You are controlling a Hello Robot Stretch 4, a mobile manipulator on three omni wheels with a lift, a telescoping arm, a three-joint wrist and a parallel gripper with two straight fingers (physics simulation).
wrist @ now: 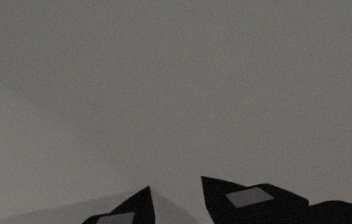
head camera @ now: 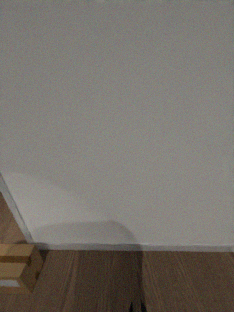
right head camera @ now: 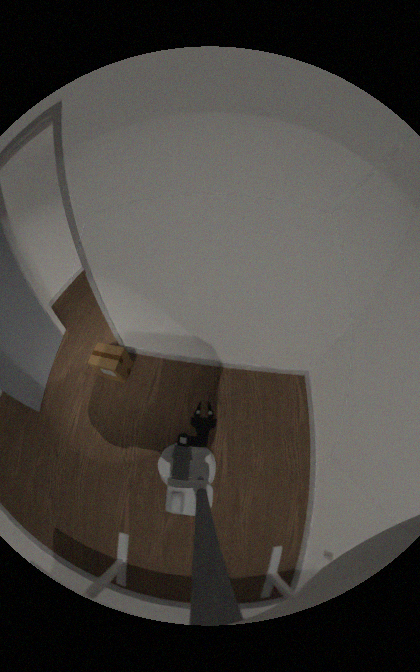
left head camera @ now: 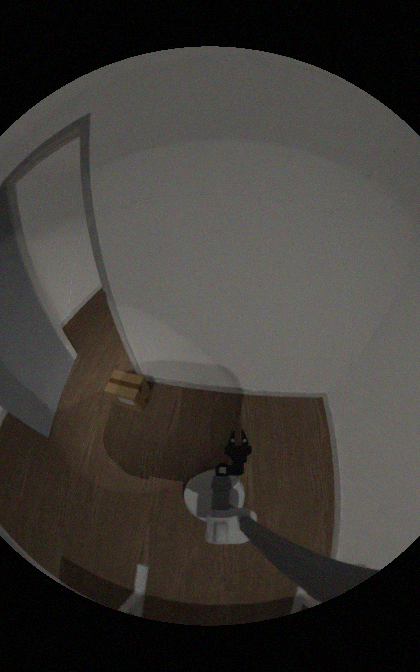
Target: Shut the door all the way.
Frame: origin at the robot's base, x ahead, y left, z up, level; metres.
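Seen in the pictures: gripper, fingertip midpoint: (wrist: 178, 196) (head camera: 136, 301) (right head camera: 204, 401) (left head camera: 237, 429).
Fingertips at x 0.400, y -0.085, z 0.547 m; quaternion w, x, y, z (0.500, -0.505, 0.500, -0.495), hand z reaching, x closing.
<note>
A point is followed by its place in that frame.
The grey-blue door (left head camera: 30, 370) {x 0.544, y 1.731, z 0.514 m} (right head camera: 25, 350) {x 0.568, y 1.734, z 0.440 m} stands open at the far left of both side head views, swung into the room. The doorway's grey frame (left head camera: 86, 175) {x 1.009, y 0.781, z 1.756 m} (right head camera: 59, 165) {x 1.010, y 0.793, z 1.725 m} is to its right, with floor and a pale wall showing through the opening. The door does not show in the head or wrist view. My gripper (head camera: 137, 306) (left head camera: 239, 434) {x 0.400, y -0.085, z 0.547 m} (right head camera: 205, 405) {x 0.400, y -0.085, z 0.547 m} (wrist: 178, 196) {x 0.400, y -0.085, z 0.547 m} is open, with its two black fingers apart and nothing between them. It points at the pale wall, well to the right of the door and apart from it.
A cardboard box (head camera: 11, 270) {x 0.702, y 0.754, z 0.251 m} (left head camera: 125, 386) {x 0.751, y 0.787, z 0.253 m} (right head camera: 109, 356) {x 0.772, y 0.770, z 0.252 m} sits on the floor by the foot of the frame's right post. A plain wall (head camera: 125, 125) {x 0.965, y -0.079, z 1.207 m} (left head camera: 225, 275) {x 0.973, y 0.034, z 1.127 m} (right head camera: 210, 250) {x 0.967, y -0.054, z 1.118 m} (wrist: 175, 90) {x 0.961, y -0.139, z 0.700 m} is in front, and meets another wall at the right. White table legs (left head camera: 141, 580) (right head camera: 122, 560) stand at the bottom.
</note>
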